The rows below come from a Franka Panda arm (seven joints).
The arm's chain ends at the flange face. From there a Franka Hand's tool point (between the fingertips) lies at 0.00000 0.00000 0.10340 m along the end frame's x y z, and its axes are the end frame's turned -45 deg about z.
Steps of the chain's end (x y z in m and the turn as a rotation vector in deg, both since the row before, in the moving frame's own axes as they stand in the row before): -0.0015 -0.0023 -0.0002 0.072 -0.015 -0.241; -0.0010 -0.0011 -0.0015 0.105 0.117 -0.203; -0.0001 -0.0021 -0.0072 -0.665 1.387 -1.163; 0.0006 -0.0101 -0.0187 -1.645 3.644 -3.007; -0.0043 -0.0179 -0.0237 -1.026 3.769 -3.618; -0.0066 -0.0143 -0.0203 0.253 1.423 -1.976
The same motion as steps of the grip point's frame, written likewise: 0.0006 -0.0028 -0.0002 0.062 0.040 -0.241; 0.0004 -0.0015 -0.0015 -0.008 0.157 -0.203; 0.0024 0.0011 -0.0072 -1.451 0.511 -1.163; 0.0103 0.0000 -0.0190 -3.740 1.414 -3.007; 0.0133 -0.0097 -0.0239 -3.391 1.940 -3.618; 0.0076 -0.0133 -0.0203 -0.827 1.185 -1.976
